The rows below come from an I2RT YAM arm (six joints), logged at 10 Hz.
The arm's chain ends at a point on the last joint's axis. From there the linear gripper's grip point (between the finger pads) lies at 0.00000 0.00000 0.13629 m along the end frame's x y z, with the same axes.
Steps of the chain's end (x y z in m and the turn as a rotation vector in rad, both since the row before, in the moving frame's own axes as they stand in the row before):
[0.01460 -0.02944 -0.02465 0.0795 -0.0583 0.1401]
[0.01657 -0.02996 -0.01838 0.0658 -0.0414 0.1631]
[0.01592 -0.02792 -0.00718 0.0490 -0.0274 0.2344]
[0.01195 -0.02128 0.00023 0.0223 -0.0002 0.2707]
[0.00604 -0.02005 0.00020 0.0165 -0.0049 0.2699]
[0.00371 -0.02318 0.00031 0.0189 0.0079 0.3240]
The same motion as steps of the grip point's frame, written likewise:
[0.00745 -0.04078 -0.02531 0.0795 -0.0583 0.1401]
[0.01169 -0.03934 -0.01879 0.0658 -0.0414 0.1631]
[0.01300 -0.03497 -0.00739 0.0490 -0.0274 0.2344]
[0.01233 -0.02429 0.00020 0.0223 -0.0002 0.2707]
[0.00568 -0.02236 0.00018 0.0165 -0.0049 0.2699]
[0.00518 -0.02554 0.00028 0.0189 0.0079 0.3240]

